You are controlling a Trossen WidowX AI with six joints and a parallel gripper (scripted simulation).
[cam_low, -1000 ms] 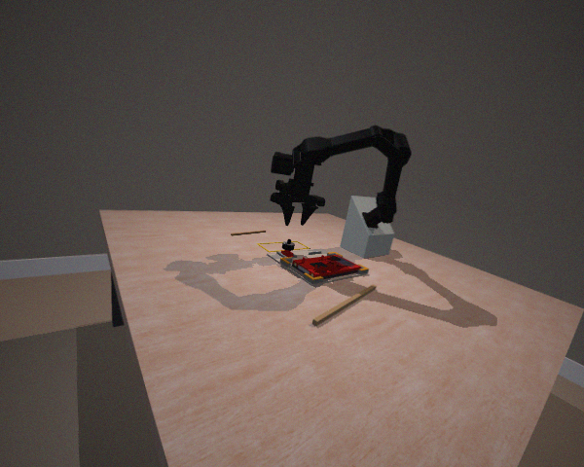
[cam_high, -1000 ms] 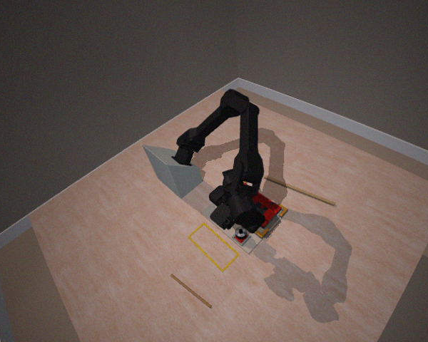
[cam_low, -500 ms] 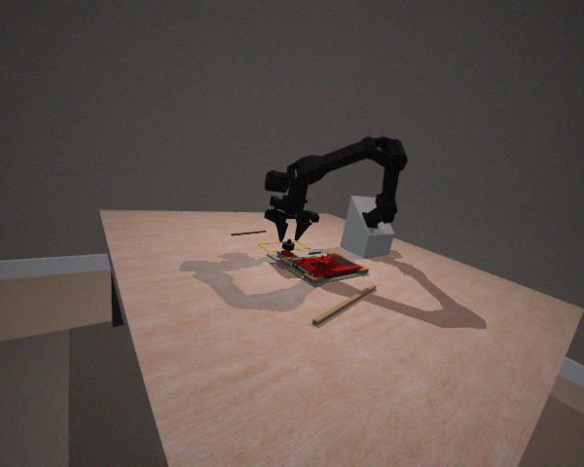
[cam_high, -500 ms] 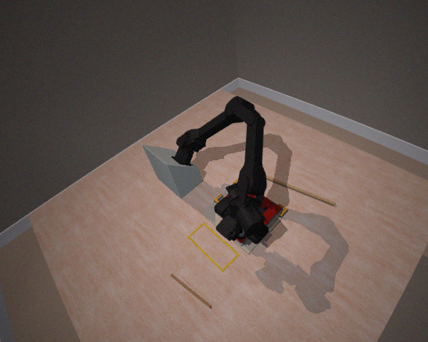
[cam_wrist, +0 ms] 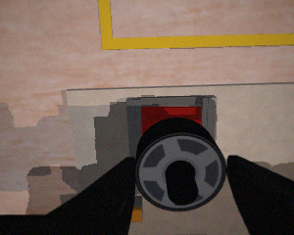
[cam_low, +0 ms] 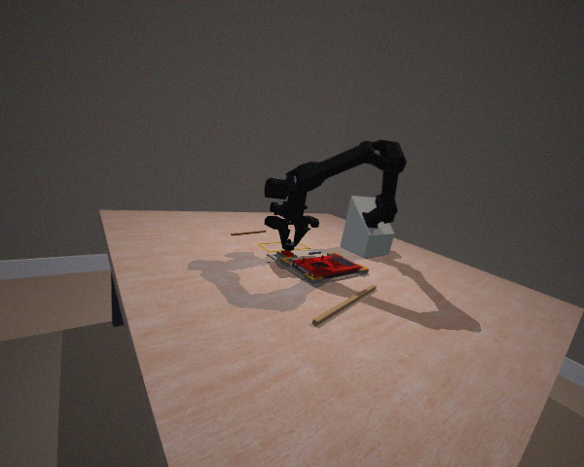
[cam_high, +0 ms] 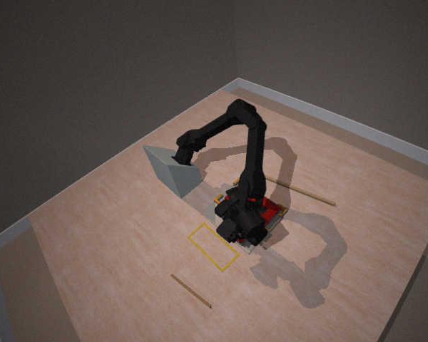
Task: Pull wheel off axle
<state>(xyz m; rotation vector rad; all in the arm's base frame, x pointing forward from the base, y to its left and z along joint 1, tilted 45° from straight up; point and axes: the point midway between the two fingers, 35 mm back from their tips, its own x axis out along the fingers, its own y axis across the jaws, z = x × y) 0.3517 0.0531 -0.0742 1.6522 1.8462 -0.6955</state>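
My gripper tip is now 6 cm past the grey base plate, 9 cm to the right of it and 3 cm above it.
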